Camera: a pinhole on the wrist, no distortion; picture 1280 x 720 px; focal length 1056.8 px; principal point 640.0 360.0 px. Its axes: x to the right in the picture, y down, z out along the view. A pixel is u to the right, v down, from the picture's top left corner.
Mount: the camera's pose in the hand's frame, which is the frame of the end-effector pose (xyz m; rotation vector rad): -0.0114 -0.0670 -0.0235 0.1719 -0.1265 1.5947
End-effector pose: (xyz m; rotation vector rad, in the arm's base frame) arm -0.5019 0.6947 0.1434 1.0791 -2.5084 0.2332
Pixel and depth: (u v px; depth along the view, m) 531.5 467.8 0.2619
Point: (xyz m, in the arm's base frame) -0.4469 0.5457 -0.0774
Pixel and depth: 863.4 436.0 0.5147
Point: -0.5854 0.5253 -0.3280
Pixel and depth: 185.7 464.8 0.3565
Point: -0.3626 0.4284 -0.1417
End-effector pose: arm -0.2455 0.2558 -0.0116 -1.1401 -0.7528 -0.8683
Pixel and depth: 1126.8 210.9 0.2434
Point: -0.2500 0.4776 0.0726
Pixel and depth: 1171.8 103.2 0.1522
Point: -0.2586 0.3814 0.0566
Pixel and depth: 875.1 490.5 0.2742
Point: -0.3337 0.5015 0.0473
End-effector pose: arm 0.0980 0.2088 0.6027 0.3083 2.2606 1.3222
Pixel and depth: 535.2 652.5 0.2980
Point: 0.3168 0.2942 0.3876
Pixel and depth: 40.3 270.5 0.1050
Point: 0.1396 0.1880 0.4495
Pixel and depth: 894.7 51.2 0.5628
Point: 0.2466 0.6760 0.3000
